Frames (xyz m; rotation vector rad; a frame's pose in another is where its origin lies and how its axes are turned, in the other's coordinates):
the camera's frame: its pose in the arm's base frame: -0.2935 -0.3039 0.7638 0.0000 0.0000 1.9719
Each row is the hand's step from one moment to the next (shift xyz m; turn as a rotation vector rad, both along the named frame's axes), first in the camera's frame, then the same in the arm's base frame.
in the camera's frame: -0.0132 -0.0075 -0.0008 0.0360 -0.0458 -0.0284
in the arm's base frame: 0.0121 -0.0092 -0.0008 0.0281 0.0510 -0.0284
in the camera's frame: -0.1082 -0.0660 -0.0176 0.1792 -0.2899 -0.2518
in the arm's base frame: 0.1030 -0.0738 -0.0176 0.1969 0.2782 -0.2518
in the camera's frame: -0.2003 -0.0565 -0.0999 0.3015 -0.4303 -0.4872
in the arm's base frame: 0.1302 -0.1623 -0.0999 0.2784 0.4456 -0.4872
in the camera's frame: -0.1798 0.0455 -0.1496 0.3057 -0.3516 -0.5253
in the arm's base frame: 0.0283 -0.1833 -0.1496 0.2043 0.4187 -0.5253
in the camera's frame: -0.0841 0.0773 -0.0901 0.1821 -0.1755 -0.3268
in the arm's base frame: -0.0383 -0.1076 -0.0901 0.0905 0.2362 -0.3268
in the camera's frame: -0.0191 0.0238 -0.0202 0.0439 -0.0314 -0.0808
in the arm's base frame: -0.0145 -0.0269 -0.0202 0.0118 0.0527 -0.0808
